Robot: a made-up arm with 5 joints. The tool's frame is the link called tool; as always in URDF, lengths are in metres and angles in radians. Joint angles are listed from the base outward. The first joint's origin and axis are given. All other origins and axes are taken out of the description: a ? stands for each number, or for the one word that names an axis. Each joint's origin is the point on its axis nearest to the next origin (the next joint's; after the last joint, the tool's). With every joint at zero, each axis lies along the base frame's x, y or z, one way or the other. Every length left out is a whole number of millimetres.
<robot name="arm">
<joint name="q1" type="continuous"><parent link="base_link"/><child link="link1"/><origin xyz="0.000 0.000 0.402"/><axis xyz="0 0 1"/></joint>
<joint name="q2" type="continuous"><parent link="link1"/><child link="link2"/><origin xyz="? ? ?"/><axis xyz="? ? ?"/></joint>
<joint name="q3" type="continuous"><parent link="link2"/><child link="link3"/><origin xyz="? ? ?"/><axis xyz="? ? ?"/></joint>
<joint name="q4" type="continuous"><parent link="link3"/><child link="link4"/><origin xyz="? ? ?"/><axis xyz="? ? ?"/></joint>
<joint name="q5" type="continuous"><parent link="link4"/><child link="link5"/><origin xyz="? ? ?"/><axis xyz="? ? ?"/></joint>
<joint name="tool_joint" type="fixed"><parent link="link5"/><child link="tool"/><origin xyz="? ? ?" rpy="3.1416 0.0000 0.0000"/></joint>
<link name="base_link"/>
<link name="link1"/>
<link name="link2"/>
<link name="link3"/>
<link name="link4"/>
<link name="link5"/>
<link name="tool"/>
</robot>
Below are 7 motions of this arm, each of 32 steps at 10 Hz.
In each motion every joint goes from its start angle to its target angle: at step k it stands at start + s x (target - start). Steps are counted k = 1, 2, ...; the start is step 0. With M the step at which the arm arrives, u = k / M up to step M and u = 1 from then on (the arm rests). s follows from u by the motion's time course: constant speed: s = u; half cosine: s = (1 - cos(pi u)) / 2; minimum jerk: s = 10 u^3 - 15 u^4 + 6 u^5.
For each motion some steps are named. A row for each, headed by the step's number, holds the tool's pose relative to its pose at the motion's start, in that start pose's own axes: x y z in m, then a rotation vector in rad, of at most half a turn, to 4 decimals.
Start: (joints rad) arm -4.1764 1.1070 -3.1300 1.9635 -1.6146
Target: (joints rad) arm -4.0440 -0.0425 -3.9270 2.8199 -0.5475
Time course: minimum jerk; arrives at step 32
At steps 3, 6, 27, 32:
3: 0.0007 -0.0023 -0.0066 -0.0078 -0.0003 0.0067
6: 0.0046 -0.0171 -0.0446 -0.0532 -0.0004 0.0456
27: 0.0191 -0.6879 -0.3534 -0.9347 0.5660 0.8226
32: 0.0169 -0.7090 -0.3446 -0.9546 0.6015 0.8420

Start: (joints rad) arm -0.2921 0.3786 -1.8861 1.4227 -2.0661
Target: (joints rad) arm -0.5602 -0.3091 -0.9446 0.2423 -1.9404
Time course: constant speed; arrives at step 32
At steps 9, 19, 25, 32:
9: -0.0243 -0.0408 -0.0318 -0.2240 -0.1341 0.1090
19: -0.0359 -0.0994 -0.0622 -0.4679 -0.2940 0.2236
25: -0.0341 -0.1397 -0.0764 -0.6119 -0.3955 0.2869
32: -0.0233 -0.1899 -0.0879 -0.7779 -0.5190 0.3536

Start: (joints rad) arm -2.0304 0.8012 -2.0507 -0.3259 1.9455
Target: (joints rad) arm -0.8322 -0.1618 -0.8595 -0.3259 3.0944
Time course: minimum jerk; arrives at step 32
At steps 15, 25, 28, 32:
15: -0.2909 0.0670 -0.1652 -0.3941 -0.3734 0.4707
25: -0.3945 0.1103 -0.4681 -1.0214 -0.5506 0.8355
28: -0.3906 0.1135 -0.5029 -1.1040 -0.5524 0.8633
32: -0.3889 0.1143 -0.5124 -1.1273 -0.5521 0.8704

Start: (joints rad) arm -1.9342 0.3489 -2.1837 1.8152 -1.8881
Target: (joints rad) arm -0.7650 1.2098 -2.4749 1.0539 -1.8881
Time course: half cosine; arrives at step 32
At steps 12, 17, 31, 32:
12: 0.1889 0.1125 0.0959 -0.0611 -0.0014 -0.3605
17: 0.3736 0.1295 0.1811 -0.1109 0.0123 -0.6405
31: 0.6990 -0.0288 0.3544 -0.2024 0.0748 -1.1603
32: 0.7004 -0.0303 0.3554 -0.2028 0.0753 -1.1630

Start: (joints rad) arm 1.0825 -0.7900 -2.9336 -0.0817 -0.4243
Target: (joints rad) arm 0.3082 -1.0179 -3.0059 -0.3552 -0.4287
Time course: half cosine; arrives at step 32
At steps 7, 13, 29, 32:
7: 0.0411 -0.0339 -0.0083 0.0246 0.0825 -0.0679
13: 0.1189 -0.1173 -0.0384 0.0903 0.2629 -0.2000
29: 0.2360 -0.3686 -0.1968 0.3451 0.7434 -0.4539
32: 0.2376 -0.3773 -0.2042 0.3561 0.7599 -0.4602

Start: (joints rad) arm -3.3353 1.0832 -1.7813 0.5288 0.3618
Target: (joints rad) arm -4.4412 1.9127 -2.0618 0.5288 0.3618
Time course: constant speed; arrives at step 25
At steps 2, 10, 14, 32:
2: 0.0049 0.0575 0.0319 -0.0277 -0.0365 0.0875
10: -0.0430 0.2809 0.1451 -0.1011 -0.1927 0.4425
14: -0.1038 0.3757 0.1929 -0.1144 -0.2748 0.6216
32: -0.3480 0.5215 0.2967 -0.0640 -0.5011 1.1125

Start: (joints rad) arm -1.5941 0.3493 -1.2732 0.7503 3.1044
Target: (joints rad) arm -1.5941 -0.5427 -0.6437 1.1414 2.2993
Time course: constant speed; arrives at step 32
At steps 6, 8, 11, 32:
6: 0.0337 0.0013 -0.0400 -0.0027 0.0240 -0.1509
8: 0.0460 0.0017 -0.0519 -0.0044 0.0319 -0.2013
11: 0.0655 0.0024 -0.0683 -0.0077 0.0437 -0.2767
32: 0.2204 0.0082 -0.1310 -0.0563 0.1196 -0.8040

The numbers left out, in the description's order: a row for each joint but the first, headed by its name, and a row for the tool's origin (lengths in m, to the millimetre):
q2: xyz 0.000 0.000 0.000, axis 0 1 0
q3: xyz 0.054 0.000 0.288, axis 0 1 0
q4: xyz 0.071 0.000 -0.314, axis 0 1 0
q5: xyz 0.083 0.000 -0.106, axis 0 0 -1
tool: xyz 0.000 0.000 0.000

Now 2 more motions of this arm.
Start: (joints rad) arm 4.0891 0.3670 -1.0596 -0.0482 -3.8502
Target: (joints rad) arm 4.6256 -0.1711 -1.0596 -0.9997 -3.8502
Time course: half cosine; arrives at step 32
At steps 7, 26, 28, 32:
7: -0.0439 0.0056 -0.0372 0.0760 -0.1575 -0.0414
26: -0.1757 0.0881 -0.3840 0.4700 -1.3551 -0.0782
28: -0.1724 0.0923 -0.4042 0.4862 -1.4254 -0.0637
32: -0.1688 0.0955 -0.4204 0.4991 -1.4831 -0.0501

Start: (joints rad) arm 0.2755 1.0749 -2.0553 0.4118 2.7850
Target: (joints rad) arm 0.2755 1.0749 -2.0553 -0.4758 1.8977
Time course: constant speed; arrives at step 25
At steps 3, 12, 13, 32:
3: -0.0101 -0.0038 -0.0094 0.0425 -0.0977 -0.1064
12: -0.0341 -0.0127 -0.0438 0.2315 -0.3615 -0.4194
13: -0.0361 -0.0134 -0.0481 0.2580 -0.3876 -0.4531
32: -0.0484 -0.0180 -0.1035 0.6571 -0.6378 -0.8268

